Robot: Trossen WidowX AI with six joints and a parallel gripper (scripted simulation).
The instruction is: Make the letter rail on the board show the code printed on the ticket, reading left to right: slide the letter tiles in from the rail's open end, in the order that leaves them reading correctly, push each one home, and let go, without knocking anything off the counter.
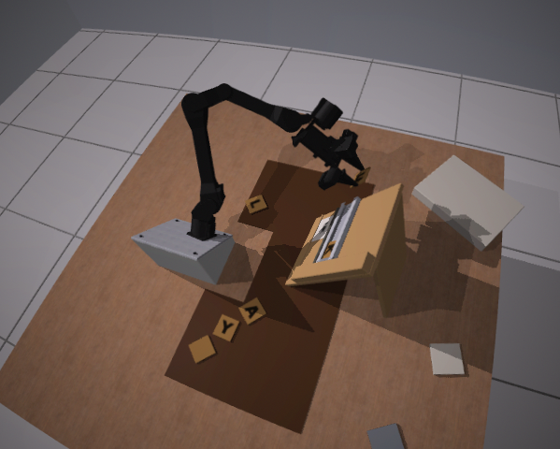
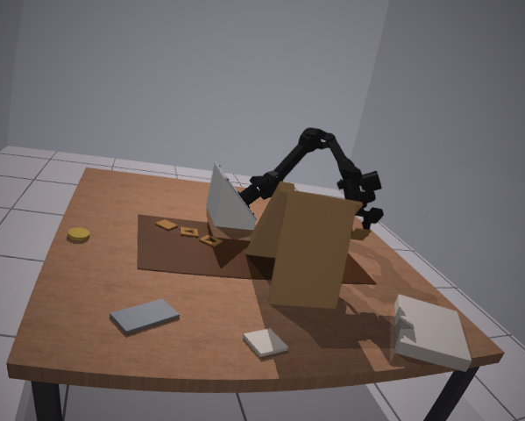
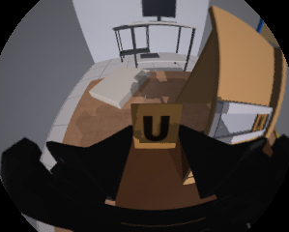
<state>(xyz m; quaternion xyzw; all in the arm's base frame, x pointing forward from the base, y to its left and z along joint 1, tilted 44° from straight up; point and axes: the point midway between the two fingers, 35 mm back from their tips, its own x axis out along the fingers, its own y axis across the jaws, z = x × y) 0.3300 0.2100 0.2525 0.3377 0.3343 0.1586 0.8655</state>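
Now: the white ticket 150 mm to the right of my gripper tip, 90 mm below it and 40 mm behind it. Round my gripper tip: dark brown mat 300 mm to the right, 150 mm below, 150 mm behind; small white pad 390 mm ahead, 330 mm to the right, 150 mm below; white slab 320 mm ahead, 170 mm to the left, 140 mm below.
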